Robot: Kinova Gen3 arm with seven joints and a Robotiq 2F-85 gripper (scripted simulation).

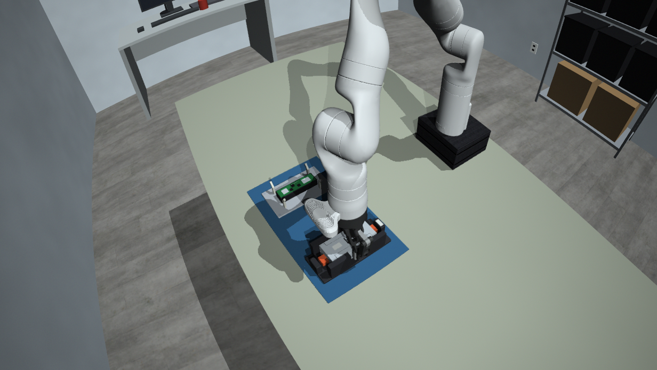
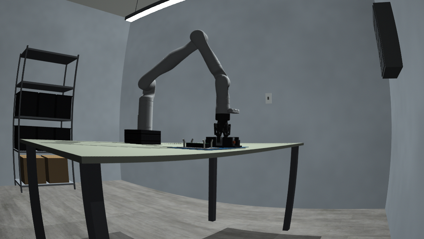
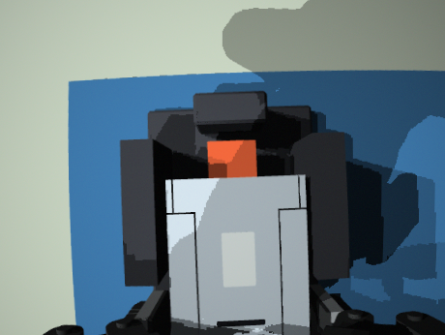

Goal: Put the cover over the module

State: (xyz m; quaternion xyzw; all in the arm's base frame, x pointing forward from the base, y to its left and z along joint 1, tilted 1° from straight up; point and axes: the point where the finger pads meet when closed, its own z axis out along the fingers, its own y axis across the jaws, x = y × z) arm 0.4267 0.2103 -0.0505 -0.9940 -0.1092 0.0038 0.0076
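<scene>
My gripper is now right at the cover.
</scene>
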